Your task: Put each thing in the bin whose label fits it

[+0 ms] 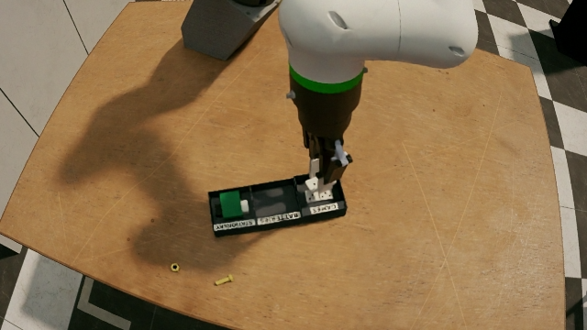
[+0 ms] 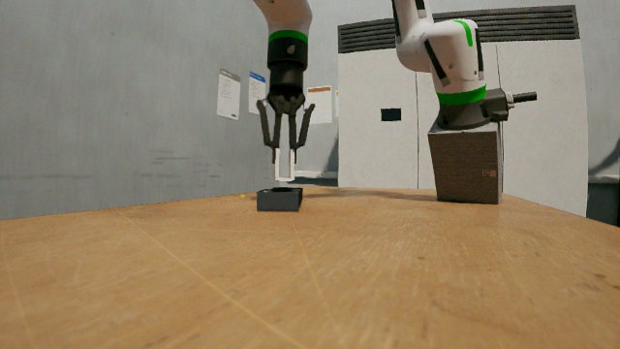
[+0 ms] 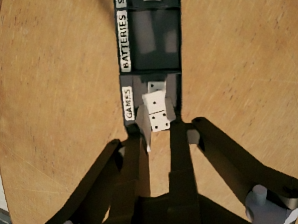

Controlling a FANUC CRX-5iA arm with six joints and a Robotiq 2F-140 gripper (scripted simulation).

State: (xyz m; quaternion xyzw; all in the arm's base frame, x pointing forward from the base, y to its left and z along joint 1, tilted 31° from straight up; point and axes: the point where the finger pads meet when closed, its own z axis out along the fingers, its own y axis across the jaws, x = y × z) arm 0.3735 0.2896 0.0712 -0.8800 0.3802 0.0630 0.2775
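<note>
Now: hand 50 mm short of the black three-part bin tray, 70 mm to the left of it and 70 mm above it. Also, from my hand: yellow bolt: 220 mm ahead, 100 mm to the right, 90 mm below; then white die-like block: 30 mm below; then flat green block: 80 mm ahead, 140 mm to the right, 70 mm below.
</note>
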